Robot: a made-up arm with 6 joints.
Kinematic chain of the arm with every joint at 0, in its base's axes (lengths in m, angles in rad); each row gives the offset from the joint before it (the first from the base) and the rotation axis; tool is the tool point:
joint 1: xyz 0 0 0.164 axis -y
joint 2: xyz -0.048 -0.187 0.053 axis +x
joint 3: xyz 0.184 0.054 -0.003 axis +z
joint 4: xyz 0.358 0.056 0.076 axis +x
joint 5: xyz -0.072 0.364 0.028 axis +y
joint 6: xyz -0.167 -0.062 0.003 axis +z
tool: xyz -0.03 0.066 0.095
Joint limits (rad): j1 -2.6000..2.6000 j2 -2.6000..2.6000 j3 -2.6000..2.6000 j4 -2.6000..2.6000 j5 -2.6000..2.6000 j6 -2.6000..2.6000
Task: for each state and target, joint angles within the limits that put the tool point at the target. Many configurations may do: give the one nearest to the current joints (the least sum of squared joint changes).
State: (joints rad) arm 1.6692 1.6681 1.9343 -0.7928 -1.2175 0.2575
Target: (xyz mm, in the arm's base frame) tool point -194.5 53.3 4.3
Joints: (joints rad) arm 1.7091 1.7711 1.8566 -0.6919 -1.2693 0.2293
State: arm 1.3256 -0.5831 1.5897 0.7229 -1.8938 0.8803
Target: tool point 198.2 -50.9 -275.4
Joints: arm 1.0490 -1.2955 1.5263 0.3952 -2.3907 0.7983
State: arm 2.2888 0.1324 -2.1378 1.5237 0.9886 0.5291
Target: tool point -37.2 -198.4 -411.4
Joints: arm 2.6000 -0.0602 -2.5853 1.4141 1.5956 0.4101
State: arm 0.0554 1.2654 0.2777 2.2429 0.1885 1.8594
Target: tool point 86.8 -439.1 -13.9
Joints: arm -0.5121 1.4032 -0.2763 2.0578 0.3208 1.5972
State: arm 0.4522 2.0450 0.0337 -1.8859 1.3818 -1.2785
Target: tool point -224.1 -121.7 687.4
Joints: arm 0.9800 2.2125 0.4887 -1.8276 0.7301 -1.3348
